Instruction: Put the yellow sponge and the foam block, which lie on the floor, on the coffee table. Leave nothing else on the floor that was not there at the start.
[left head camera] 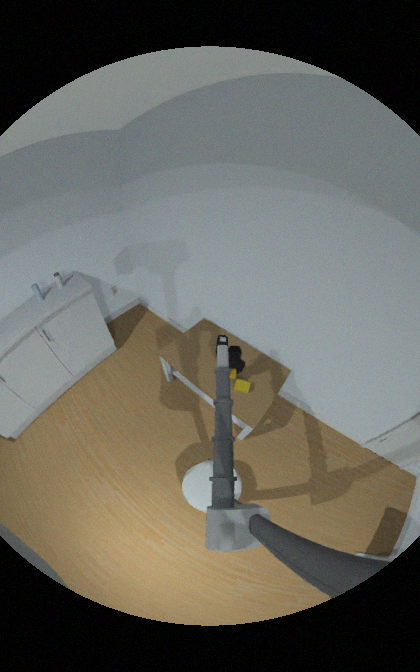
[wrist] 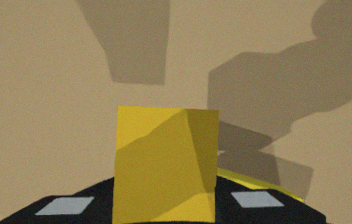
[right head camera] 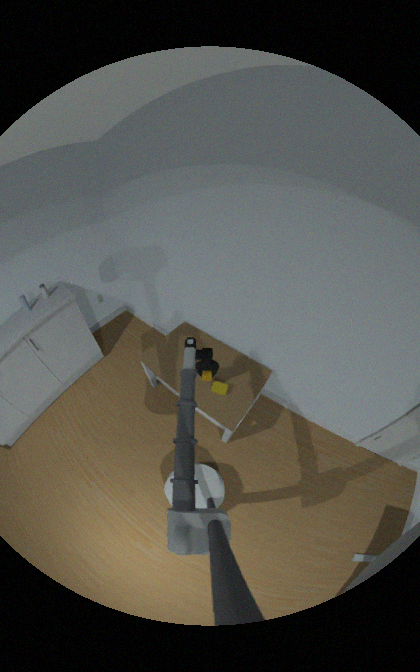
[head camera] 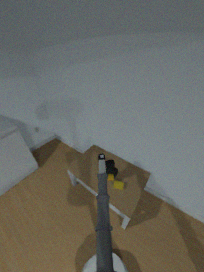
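Pixels of known places: gripper, fingertip midpoint: [wrist: 164,189] [right head camera: 206,375] [head camera: 110,177]; robot's base, origin of the base link: [right head camera: 195,488].
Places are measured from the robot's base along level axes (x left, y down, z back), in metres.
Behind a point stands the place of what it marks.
Observation:
My gripper [head camera: 111,172] [left head camera: 236,367] [right head camera: 207,369] @(z -0.723, x -0.087, y -0.520 m) [wrist: 164,189] @(z -0.723, x -0.087, y -0.520 m) is shut on the orange-yellow foam block [head camera: 110,177] @(z -0.701, x -0.084, y -0.554 m) [left head camera: 233,373] [right head camera: 207,375] @(z -0.701, x -0.092, y -0.558 m) [wrist: 165,160] @(z -0.752, x -0.088, y -0.558 m) and holds it above the coffee table [head camera: 137,185] @(z -0.675, x -0.381, y -0.423 m) [left head camera: 270,372] [right head camera: 250,370] @(z -0.822, x -0.414, y -0.423 m) [wrist: 50,75] @(z -0.833, x 0.049, y -0.423 m). The lemon-yellow sponge [head camera: 119,185] @(z -0.659, x -0.177, y -0.468 m) [left head camera: 242,385] [right head camera: 220,388] @(z -0.655, x -0.177, y -0.468 m) lies on the table top, beside and a little nearer my base than the held block. In the wrist view a thin strip of the sponge [wrist: 252,184] @(z -0.707, x -0.176, y -0.468 m) shows behind the right finger; the rest is hidden.
A pale wall runs along the table's far side. A white cabinet [head camera: 15,160] @(z -1.072, x 1.221, y -0.417 m) [left head camera: 65,340] [right head camera: 55,355] @(z -0.885, x 1.357, y -0.451 m) with two small upright containers stands at the left. My telescoping arm [left head camera: 223,420] [right head camera: 185,420] @(z -0.309, x -0.002, y -0.858 m) crosses over the table's near edge. A round white shape [left head camera: 195,487] [right head camera: 207,480] @(z -0.069, x -0.088, y -0.187 m) shows below the arm.

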